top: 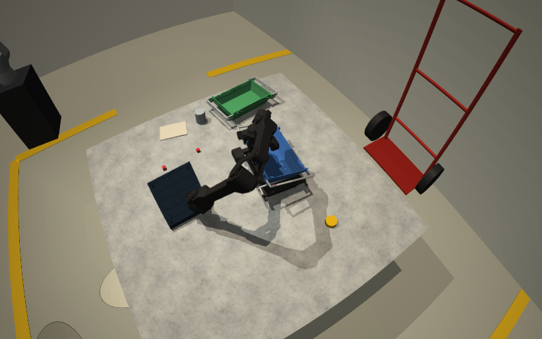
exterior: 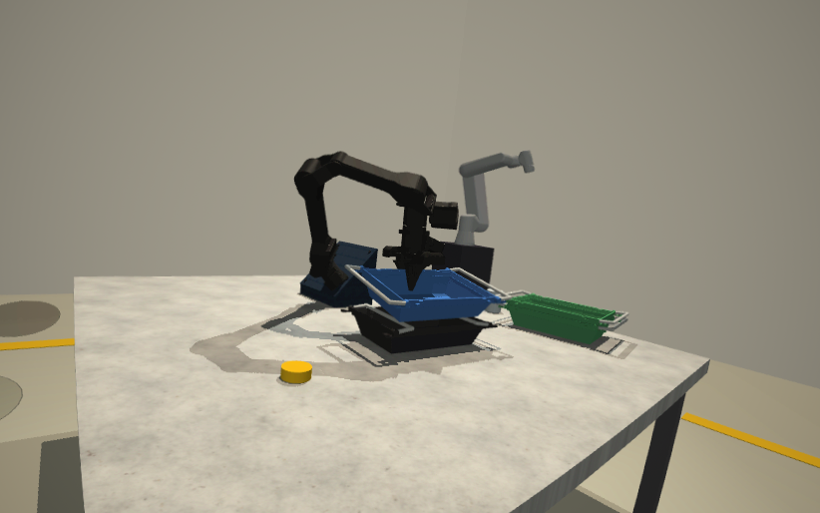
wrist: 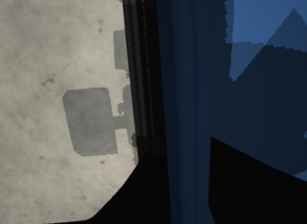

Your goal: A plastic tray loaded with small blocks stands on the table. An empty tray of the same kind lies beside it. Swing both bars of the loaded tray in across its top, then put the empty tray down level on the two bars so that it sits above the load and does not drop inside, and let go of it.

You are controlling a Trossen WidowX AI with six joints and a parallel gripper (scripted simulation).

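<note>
The blue tray is 8 cm ahead of my gripper tip and 2 cm above it. The rest, counted from my gripper tip: beige card: 30 cm behind, 43 cm to the left, 10 cm below; grey cylinder: 13 cm behind, 44 cm to the left, 7 cm below; yellow disc: 20 cm ahead, 34 cm to the right, 9 cm below.
</note>
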